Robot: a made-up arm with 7 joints.
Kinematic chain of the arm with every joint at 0, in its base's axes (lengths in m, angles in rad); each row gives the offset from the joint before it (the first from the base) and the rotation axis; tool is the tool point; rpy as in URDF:
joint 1: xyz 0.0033 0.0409 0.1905 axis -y
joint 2: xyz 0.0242 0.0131 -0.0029 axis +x
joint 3: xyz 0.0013 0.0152 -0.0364 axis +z
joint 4: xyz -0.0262 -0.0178 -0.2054 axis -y
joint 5: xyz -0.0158 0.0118 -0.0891 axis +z
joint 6: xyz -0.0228 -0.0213 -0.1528 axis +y
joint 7: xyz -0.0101 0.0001 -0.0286 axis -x
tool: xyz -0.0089 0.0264 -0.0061 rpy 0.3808 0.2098 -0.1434
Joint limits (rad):
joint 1: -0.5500..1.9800
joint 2: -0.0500..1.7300
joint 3: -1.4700..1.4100
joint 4: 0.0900..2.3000
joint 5: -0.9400..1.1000
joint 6: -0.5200..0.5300
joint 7: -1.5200..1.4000
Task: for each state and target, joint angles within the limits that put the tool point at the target. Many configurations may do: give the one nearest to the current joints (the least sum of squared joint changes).
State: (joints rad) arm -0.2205 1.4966 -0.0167 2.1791 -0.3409 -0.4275 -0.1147
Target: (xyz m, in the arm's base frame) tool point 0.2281 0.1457 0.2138
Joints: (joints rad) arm -0.0765 1.3884 0.1520 2.3000 -0.6350 -0.5200 -0.2393
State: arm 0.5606 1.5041 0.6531 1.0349 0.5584 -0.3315 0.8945
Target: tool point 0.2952 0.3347 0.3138
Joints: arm 0.7729 1.0800 0.1755 1.4696 0.6126 -0.3140 0.9906
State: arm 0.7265 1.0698 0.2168 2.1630 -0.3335 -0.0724 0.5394
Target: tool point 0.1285 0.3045 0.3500
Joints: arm 0.6982 0.8374 0.7773 2.0553 -0.4171 0.0114 0.4528
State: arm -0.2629 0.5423 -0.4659 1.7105 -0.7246 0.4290 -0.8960
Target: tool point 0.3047 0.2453 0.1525
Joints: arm 0.4639 0.8397 -0.1647 1.7161 -0.7611 0.3738 -0.8113
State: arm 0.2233 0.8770 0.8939 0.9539 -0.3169 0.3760 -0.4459
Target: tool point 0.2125 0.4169 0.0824
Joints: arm 0.2948 0.7285 0.7361 1.3258 -0.3158 0.3939 -0.5078
